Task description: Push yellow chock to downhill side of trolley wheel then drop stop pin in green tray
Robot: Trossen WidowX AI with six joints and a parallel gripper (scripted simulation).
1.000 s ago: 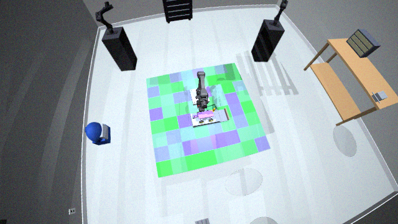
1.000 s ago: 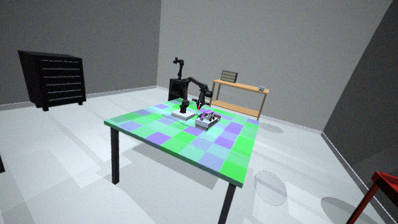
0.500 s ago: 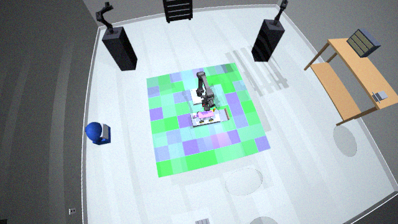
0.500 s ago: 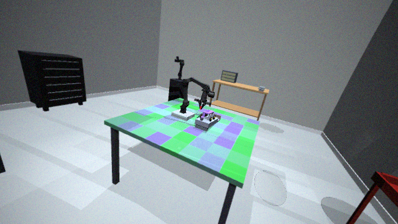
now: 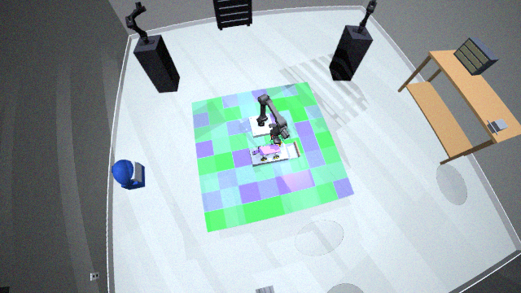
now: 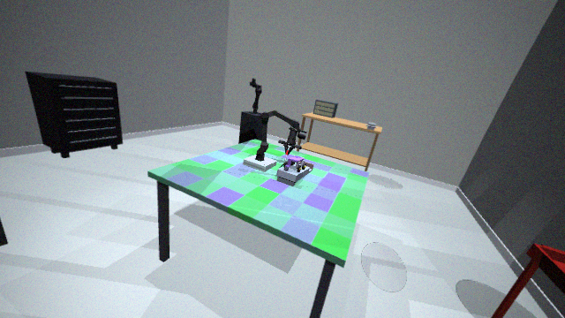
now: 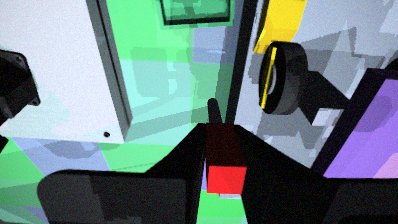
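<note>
Right now my gripper tip is 60 mm to the right of the yellow chock, 60 mm above it and 30 mm short of it. Round my gripper tip: brown block: 240 mm to the left, 110 mm below, 60 mm ahead; purple trolley: 110 mm ahead, 30 mm to the right, 30 mm below; stop pin: right at my gripper tip.
</note>
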